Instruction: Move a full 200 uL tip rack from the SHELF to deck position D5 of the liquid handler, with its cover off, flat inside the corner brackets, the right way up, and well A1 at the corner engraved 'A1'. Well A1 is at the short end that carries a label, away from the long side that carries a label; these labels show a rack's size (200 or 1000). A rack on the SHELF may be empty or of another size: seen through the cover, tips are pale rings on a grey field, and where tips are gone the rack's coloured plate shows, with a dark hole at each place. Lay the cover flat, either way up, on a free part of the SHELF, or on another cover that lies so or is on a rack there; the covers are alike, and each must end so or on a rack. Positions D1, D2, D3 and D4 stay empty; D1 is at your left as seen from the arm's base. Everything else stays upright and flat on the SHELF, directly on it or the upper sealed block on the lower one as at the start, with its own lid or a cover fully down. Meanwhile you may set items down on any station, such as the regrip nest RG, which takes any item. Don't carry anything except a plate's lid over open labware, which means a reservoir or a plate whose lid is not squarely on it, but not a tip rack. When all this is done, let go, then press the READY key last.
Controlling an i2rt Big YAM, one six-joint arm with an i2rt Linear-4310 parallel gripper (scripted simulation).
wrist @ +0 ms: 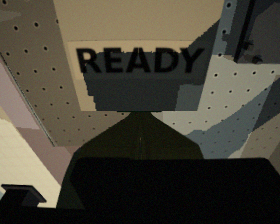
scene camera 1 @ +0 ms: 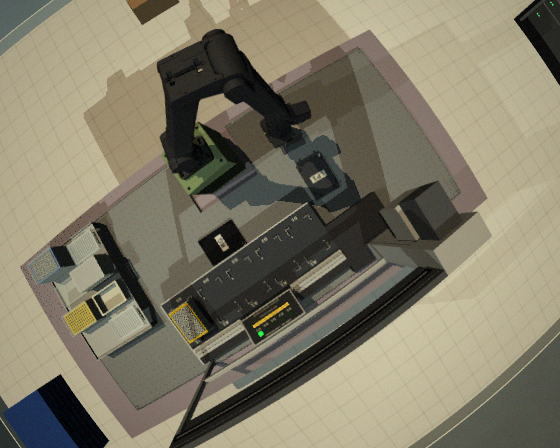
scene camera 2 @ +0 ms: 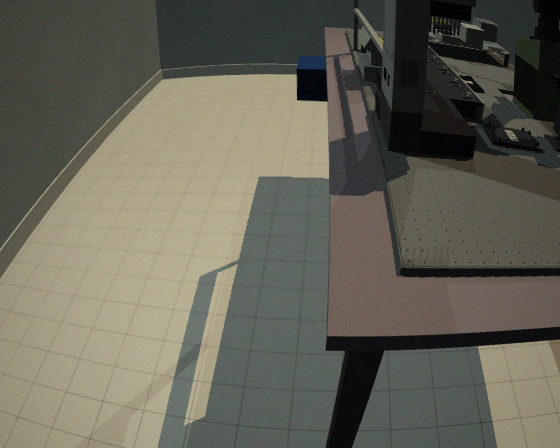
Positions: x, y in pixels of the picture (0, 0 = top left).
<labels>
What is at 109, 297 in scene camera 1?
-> A tan reservoir.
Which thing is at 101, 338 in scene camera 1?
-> A shelf.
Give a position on a ready key box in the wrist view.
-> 118, 62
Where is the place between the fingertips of the gripper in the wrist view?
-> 140, 111
</labels>
